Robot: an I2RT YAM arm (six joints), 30 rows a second.
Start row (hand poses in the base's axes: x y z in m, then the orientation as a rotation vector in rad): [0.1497, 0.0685, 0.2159, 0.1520, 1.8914, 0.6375]
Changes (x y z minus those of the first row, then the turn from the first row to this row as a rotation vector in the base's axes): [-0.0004, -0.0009, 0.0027, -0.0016, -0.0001, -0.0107]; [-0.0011, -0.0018, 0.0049, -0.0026, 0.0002, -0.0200]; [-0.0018, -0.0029, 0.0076, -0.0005, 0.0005, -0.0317]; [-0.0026, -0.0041, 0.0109, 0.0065, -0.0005, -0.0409]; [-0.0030, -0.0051, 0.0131, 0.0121, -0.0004, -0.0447]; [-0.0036, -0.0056, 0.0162, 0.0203, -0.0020, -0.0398]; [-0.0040, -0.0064, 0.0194, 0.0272, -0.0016, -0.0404]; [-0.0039, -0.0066, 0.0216, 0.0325, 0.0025, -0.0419]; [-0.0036, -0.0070, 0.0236, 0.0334, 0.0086, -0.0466]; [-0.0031, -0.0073, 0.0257, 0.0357, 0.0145, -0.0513]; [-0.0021, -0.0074, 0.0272, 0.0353, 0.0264, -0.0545]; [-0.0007, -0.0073, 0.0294, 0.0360, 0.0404, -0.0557]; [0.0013, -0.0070, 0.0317, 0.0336, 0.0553, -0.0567]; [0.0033, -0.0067, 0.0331, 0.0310, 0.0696, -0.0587]
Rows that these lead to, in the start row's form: [0.1493, 0.0676, 0.2186, 0.1610, 1.8898, 0.6287]; [0.1486, 0.0667, 0.2208, 0.1691, 1.8886, 0.6215]; [0.1479, 0.0656, 0.2235, 0.1815, 1.8860, 0.6155]; [0.1471, 0.0644, 0.2268, 0.1942, 1.8812, 0.6159]; [0.1467, 0.0634, 0.2290, 0.2014, 1.8789, 0.6187]; [0.1461, 0.0629, 0.2321, 0.2015, 1.8759, 0.6297]; [0.1457, 0.0621, 0.2353, 0.2067, 1.8741, 0.6359]; [0.1458, 0.0619, 0.2375, 0.2129, 1.8761, 0.6400]; [0.1461, 0.0615, 0.2395, 0.2200, 1.8807, 0.6379]; [0.1466, 0.0612, 0.2416, 0.2280, 1.8847, 0.6370]; [0.1476, 0.0611, 0.2431, 0.2350, 1.8955, 0.6348]; [0.1490, 0.0612, 0.2453, 0.2416, 1.9084, 0.6350]; [0.1510, 0.0615, 0.2476, 0.2463, 1.9232, 0.6324]; [0.1530, 0.0618, 0.2490, 0.2517, 1.9372, 0.6289]
